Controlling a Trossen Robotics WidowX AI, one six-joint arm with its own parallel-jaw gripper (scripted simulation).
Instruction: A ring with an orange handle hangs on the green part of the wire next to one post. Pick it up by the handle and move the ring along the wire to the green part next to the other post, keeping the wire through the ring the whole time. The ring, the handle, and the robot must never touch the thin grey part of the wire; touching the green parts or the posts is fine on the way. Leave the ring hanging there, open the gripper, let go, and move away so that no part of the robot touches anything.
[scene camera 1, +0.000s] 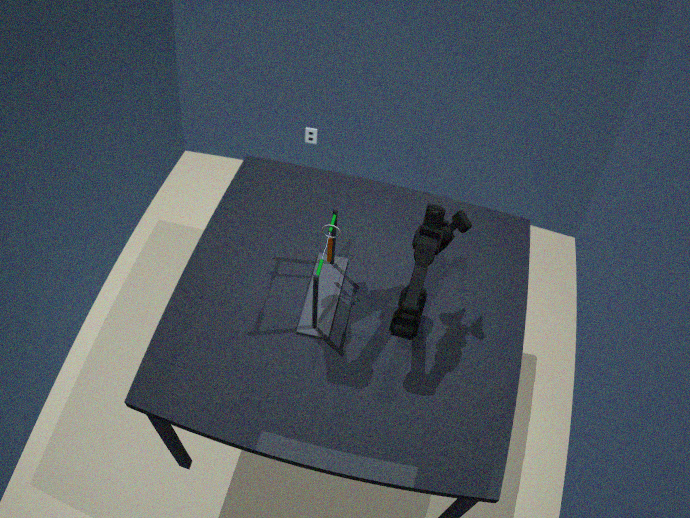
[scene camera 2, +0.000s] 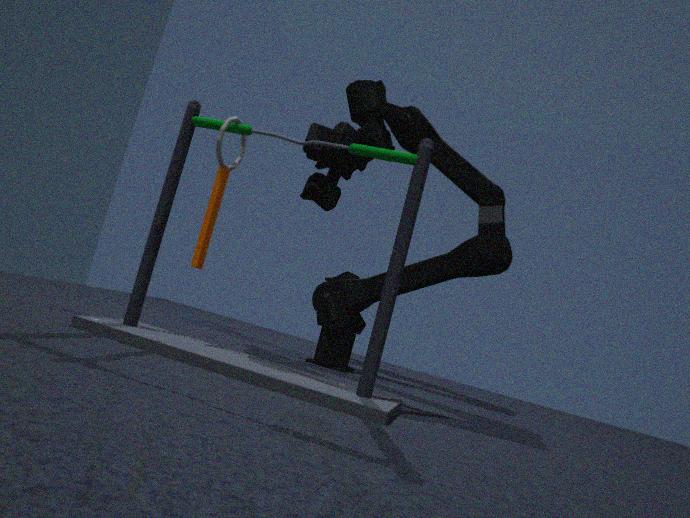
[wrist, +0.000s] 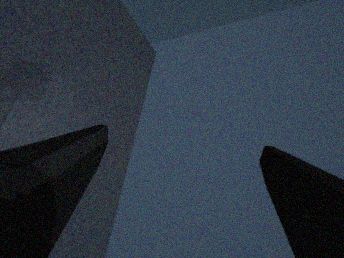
Path:
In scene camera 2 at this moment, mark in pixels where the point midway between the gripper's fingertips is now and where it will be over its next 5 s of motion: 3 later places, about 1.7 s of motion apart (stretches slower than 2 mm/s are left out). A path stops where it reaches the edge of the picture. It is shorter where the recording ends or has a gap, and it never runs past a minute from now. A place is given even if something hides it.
The gripper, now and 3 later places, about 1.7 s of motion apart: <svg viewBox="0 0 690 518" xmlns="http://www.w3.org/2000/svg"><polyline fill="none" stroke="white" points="309,182 221,281 191,253 188,238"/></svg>

